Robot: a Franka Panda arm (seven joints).
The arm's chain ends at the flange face. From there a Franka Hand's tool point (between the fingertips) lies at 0.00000 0.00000 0.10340 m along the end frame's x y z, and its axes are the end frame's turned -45 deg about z.
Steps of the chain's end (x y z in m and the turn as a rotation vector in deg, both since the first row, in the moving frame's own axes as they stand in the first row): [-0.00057, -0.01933, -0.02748, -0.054, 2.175, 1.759]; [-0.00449, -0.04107, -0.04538, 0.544, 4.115, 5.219]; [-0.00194, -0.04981, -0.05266, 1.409, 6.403, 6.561]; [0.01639, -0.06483, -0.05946, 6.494, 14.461, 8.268]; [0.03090, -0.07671, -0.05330, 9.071, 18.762, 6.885]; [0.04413, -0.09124, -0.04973, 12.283, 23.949, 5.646]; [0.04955, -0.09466, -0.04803, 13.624, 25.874, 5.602]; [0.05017, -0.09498, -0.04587, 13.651, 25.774, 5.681]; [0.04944, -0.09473, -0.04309, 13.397, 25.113, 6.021]
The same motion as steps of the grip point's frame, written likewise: [0.01593, -0.01119, -0.02755, -1.576, 1.500, 1.759]; [0.03159, -0.02740, -0.04565, -2.525, 3.294, 5.219]; [0.04341, -0.02968, -0.05334, -3.531, 5.524, 6.561]; [0.08301, -0.02234, -0.06339, -5.634, 14.817, 8.268]; [0.11001, -0.01822, -0.06006, -6.853, 19.681, 6.885]; [0.13948, -0.01676, -0.06092, -8.249, 25.620, 5.646]; [0.14939, -0.01455, -0.06120, -8.662, 27.929, 5.602]; [0.14997, -0.01446, -0.05897, -8.572, 27.878, 5.681]; [0.14823, -0.01518, -0.05558, -8.284, 27.231, 6.021]
